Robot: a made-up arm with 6 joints. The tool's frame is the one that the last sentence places.
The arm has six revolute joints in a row. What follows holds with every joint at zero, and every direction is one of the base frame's. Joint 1 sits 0.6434 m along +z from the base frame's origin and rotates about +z. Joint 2 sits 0.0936 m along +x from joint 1 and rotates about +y. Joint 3 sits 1.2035 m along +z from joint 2 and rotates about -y. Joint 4 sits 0.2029 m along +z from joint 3 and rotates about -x. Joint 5 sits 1.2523 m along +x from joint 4 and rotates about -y. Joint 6 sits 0.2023 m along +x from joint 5 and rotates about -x. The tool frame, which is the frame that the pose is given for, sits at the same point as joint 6; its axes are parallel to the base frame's.
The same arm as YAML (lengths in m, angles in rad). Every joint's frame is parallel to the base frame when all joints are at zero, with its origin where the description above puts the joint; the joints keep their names.
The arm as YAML. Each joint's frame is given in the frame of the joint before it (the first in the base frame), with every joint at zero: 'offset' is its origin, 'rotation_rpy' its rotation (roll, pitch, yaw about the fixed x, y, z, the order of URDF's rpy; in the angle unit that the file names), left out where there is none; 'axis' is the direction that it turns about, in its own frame. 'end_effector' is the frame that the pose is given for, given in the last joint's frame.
length_unit: m
angle_unit: rad
chain:
  - id: joint 1
    offset: [0.0, 0.0, 0.6434]
    axis: "+z"
  - id: joint 2
    offset: [0.0936, 0.0, 0.0]
    axis: "+y"
  - id: joint 3
    offset: [0.0, 0.0, 1.2035]
    axis: "-y"
  - id: joint 4
    offset: [0.0, 0.0, 0.2029]
    axis: "-x"
  - id: joint 5
    offset: [1.2523, 0.0, 0.0]
    axis: "-y"
  - id: joint 6
    offset: [0.2023, 0.0, 0.0]
    axis: "-x"
end_effector:
  offset: [0.0, 0.0, 0.0]

